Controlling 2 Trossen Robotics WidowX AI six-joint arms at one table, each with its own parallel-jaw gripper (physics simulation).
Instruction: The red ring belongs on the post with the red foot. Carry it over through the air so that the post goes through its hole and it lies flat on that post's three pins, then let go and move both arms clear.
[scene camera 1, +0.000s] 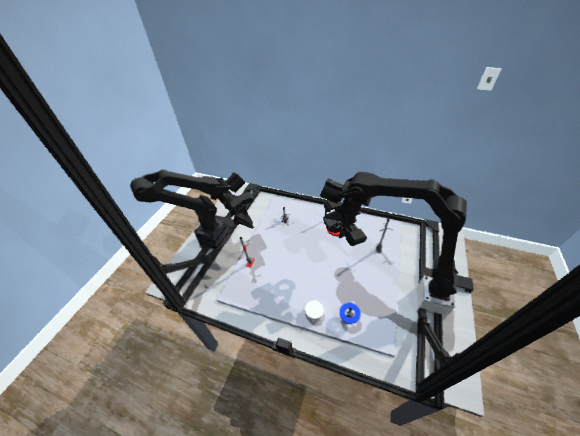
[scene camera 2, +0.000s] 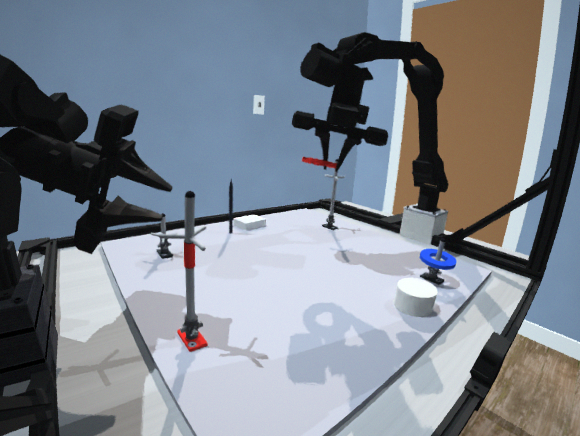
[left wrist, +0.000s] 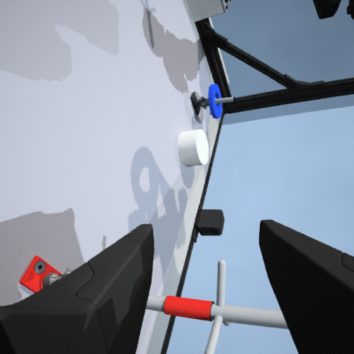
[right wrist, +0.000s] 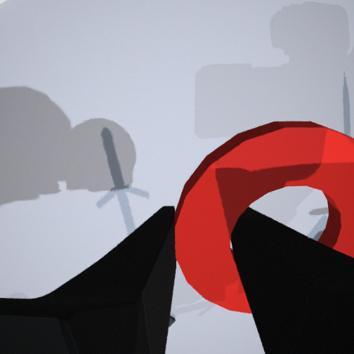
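Where they show: left gripper, fingertip midpoint: (scene camera 1: 252, 226) (scene camera 2: 166, 204); right gripper, fingertip midpoint: (scene camera 1: 338, 235) (scene camera 2: 330, 170); left arm's base at its link origin: (scene camera 1: 209, 226); right arm's base at its link origin: (scene camera 1: 439, 290) (scene camera 2: 426, 208).
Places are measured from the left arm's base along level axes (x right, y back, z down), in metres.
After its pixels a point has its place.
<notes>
The red ring (scene camera 1: 334, 233) @[x -0.058, y -0.535, z -0.109 m] (scene camera 2: 312, 161) @[x -0.073, y -0.500, z -0.108 m] (right wrist: 295, 145) is high above the mat, nearly level. My right gripper (scene camera 2: 331, 167) @[x -0.071, y -0.547, z -0.090 m] (right wrist: 201, 216) is shut on its rim, one finger outside and one in the hole. The post with the red foot (scene camera 1: 246, 252) @[x 0.062, y -0.218, z 0.005 m] (scene camera 2: 189, 285) @[x 0.064, y -0.213, z 0.009 m] (left wrist: 188, 307) stands upright at the left of the mat, with a red band below its three pins and no ring on it. My left gripper (scene camera 2: 167, 203) @[x -0.020, y -0.214, z -0.065 m] (left wrist: 206, 233) is partly open and empty near this post's upper part. In the left wrist view its fingers hide parts of the post.
A blue ring (scene camera 1: 343, 314) @[x 0.151, y -0.639, z 0.047 m] (scene camera 2: 426, 259) @[x 0.128, y -0.626, z 0.046 m] (left wrist: 214, 112) sits on a short black-footed post. A white cylinder (scene camera 1: 314, 310) @[x 0.167, y -0.540, z 0.061 m] (scene camera 2: 416, 297) @[x 0.179, y -0.510, z 0.062 m] (left wrist: 192, 147) stands beside it. A tall post (scene camera 1: 384, 235) (scene camera 2: 333, 200) @[x -0.207, y -0.705, z 0.015 m], a small post (scene camera 1: 284, 216) @[x -0.226, y -0.256, z 0.064 m] (scene camera 2: 163, 245) @[x -0.227, y -0.250, z 0.073 m], a black spike (scene camera 2: 231, 207) @[x -0.293, y -0.438, z 0.028 m] and a white block (scene camera 2: 250, 222) @[x -0.300, y -0.498, z 0.077 m] stand farther back.
</notes>
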